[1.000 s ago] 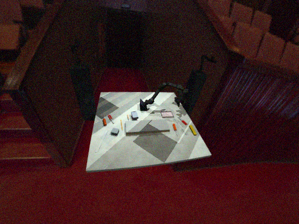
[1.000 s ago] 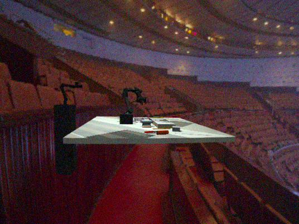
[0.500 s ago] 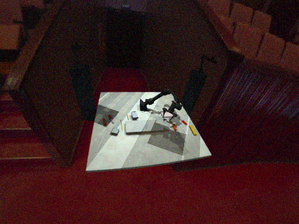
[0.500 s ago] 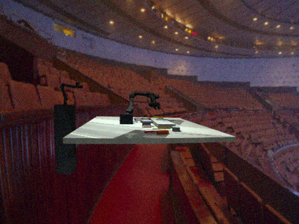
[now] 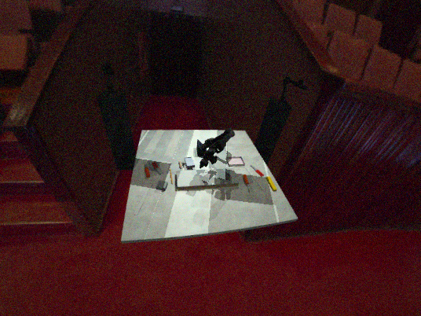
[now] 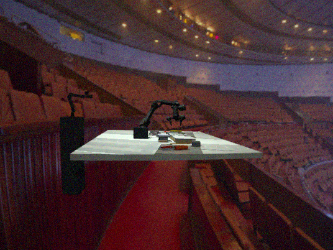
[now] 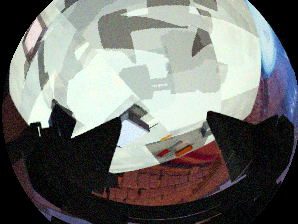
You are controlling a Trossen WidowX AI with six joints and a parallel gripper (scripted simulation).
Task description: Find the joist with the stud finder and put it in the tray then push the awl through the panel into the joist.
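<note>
Right now my gripper tip is 12 cm above the stud finder, 11 cm past it and 9 cm to the left of it. The rest, counted from my gripper tip: tray 36 cm to the left, 20 cm behind, 12 cm below; thin orange tool 25 cm to the right, 13 cm below, 1 cm ahead; grey block 32 cm to the right, 13 cm ahead, 12 cm below.
</note>
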